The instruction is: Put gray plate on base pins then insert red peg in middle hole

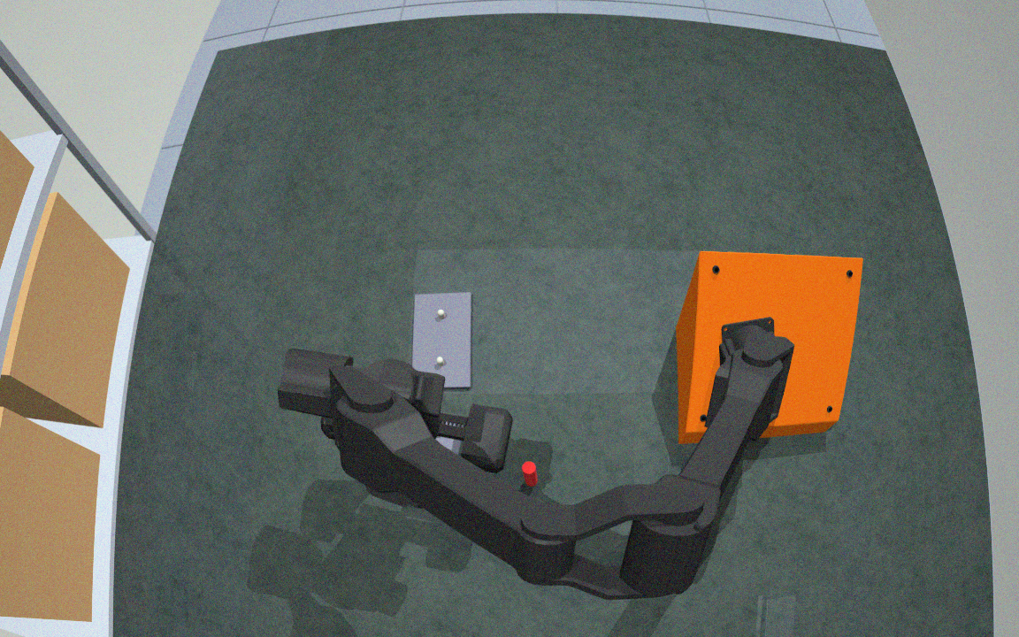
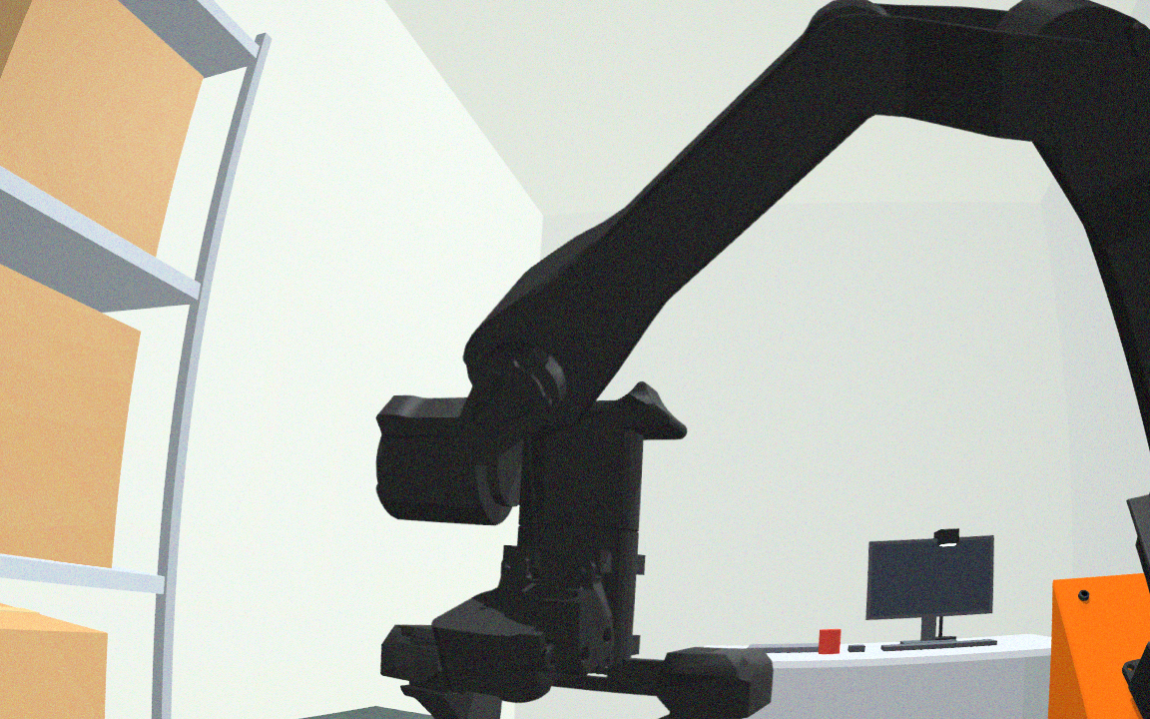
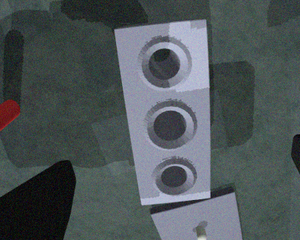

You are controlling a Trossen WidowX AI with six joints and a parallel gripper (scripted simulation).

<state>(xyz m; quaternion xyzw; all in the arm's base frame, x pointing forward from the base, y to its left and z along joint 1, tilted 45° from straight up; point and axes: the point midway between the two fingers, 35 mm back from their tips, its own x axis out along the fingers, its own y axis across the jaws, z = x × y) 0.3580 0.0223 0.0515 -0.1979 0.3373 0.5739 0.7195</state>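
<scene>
Right now the gray plate is 40 mm below my gripper tip. From my gripper tip the other things lie so: gray base (150 mm to the right, 70 mm below, 20 mm behind); then red peg (110 mm behind, 40 mm to the left, 40 mm below).
</scene>
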